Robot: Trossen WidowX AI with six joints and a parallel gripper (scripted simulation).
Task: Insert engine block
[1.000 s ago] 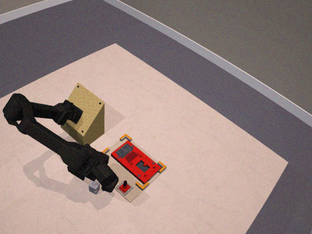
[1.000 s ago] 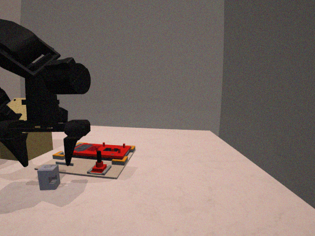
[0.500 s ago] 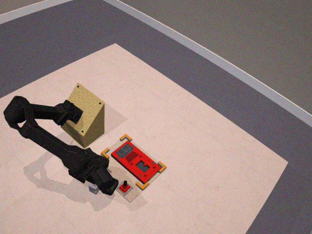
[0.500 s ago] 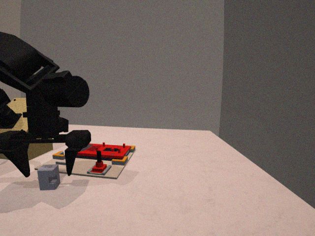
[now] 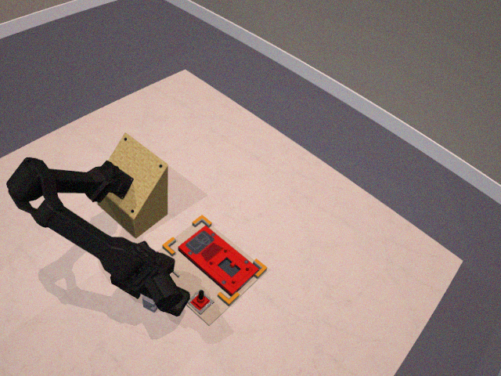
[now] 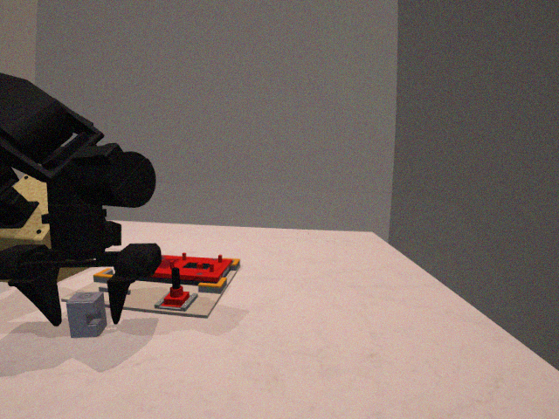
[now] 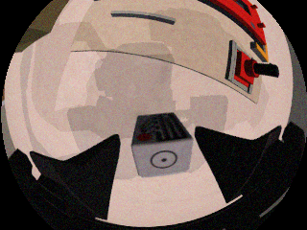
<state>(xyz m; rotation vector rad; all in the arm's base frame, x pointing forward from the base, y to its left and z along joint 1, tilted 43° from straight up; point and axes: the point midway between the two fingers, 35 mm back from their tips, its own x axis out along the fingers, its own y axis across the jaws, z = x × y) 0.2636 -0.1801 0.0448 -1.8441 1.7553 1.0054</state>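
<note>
The black peg lies 90 mm to the left of my gripper tip, 90 mm ahead of it and 20 mm above it. Also, from my gripper tip: grey engine block (10 mm ahead, 10 mm above).
</note>
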